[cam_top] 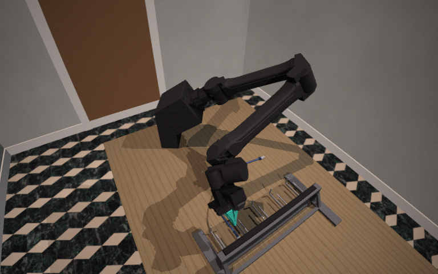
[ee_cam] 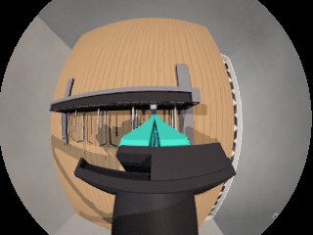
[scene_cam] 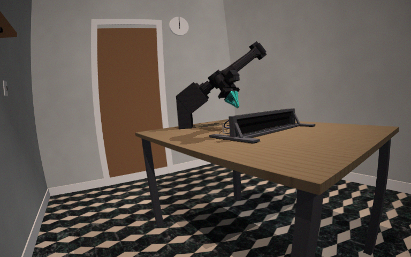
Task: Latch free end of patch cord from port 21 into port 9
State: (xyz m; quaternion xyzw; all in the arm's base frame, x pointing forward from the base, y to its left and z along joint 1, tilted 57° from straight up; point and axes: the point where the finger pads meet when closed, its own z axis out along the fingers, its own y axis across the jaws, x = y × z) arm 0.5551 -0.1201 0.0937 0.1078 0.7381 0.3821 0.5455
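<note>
Right now the plug is 34 cm behind my hand, 29 cm to the left of it and 13 cm below it.
</note>
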